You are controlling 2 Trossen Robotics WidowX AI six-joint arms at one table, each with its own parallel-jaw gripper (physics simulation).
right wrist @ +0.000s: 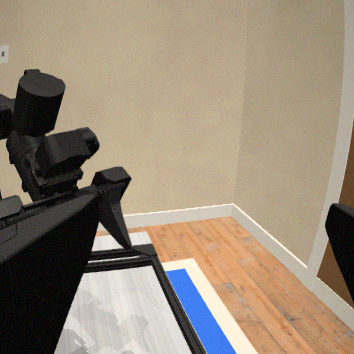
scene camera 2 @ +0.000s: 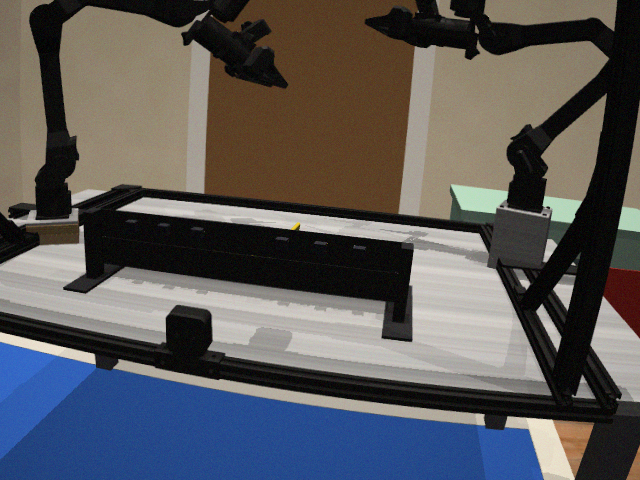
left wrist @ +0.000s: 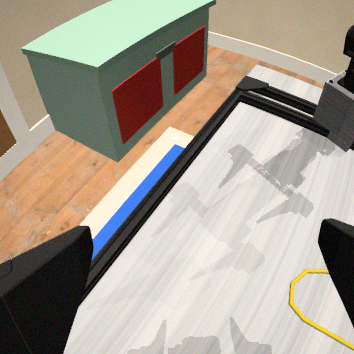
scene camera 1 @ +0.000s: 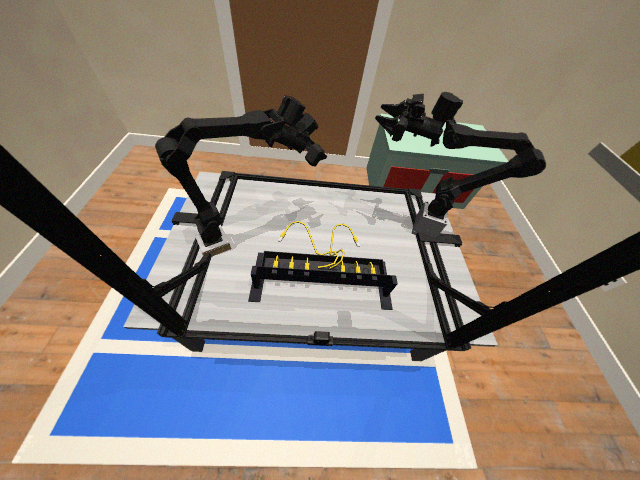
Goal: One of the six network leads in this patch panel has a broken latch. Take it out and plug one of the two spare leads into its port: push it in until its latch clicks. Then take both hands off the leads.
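Frame: origin at the left arm's base, x up, y ahead, z left, level; centimetres.
Seen in the pictures: left gripper, between the fingertips: (right wrist: pixel 99 263) (scene camera 2: pixel 279 86) (left wrist: pixel 209 236); right gripper, between the fingertips: (right wrist: pixel 219 212) (scene camera 2: pixel 373 24) (scene camera 1: pixel 378 111); left arm's base, origin of its link: (scene camera 2: pixel 53 215) (scene camera 1: pixel 211 237); right arm's base, origin of its link: (scene camera 2: pixel 525 207) (scene camera 1: pixel 436 212).
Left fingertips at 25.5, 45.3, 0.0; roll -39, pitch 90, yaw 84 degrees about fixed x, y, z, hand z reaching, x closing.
Pixels of each thing's top centre, then the offset from my left fingertips to it, as dx, dy, dz. "pt": a spot on its surface instead.
- black patch panel, centre of its top: (scene camera 2: pixel 245 220) (scene camera 1: pixel 325 265) -19.0, -16.0, -33.5
- yellow cable, a spot on its surface: (left wrist: pixel 291 295) pt -29.3, +4.4, -14.1
- black frame, a spot on its surface: (scene camera 2: pixel 289 206) (scene camera 1: pixel 316 184) pt -28.5, +8.7, +12.1
- small black box, a spot on its surface: (scene camera 2: pixel 189 328) (scene camera 1: pixel 323 340) pt -25.9, -27.9, -52.7
The black patch panel (scene camera 1: pixel 323 274) (scene camera 2: pixel 248 260) stands on the table. Three yellow leads (scene camera 1: pixel 291 264) sit in its left part and three yellow leads (scene camera 1: pixel 357 268) in its right part; their latches are too small to judge. Two spare yellow leads, one with its plug at the left (scene camera 1: pixel 282 235) and one with its plug at the right (scene camera 1: pixel 355 239), curve behind the panel. Part of a yellow cable (left wrist: pixel 291 295) shows in the left wrist view. My left gripper (scene camera 1: pixel 316 156) (scene camera 2: pixel 284 85) (left wrist: pixel 209 236) is open, empty, tilted down high above the table. My right gripper (scene camera 1: pixel 379 112) (scene camera 2: pixel 367 22) (right wrist: pixel 219 212) is open, empty, high at the right, away from the leads.
A black frame (scene camera 1: pixel 320 181) (scene camera 2: pixel 289 206) edges the table, with slanting black posts at both sides. A small black box (scene camera 1: pixel 321 337) (scene camera 2: pixel 189 328) sits on the front rail. A green cabinet (scene camera 1: pixel 439 155) (left wrist: pixel 75 100) stands behind the table at the right.
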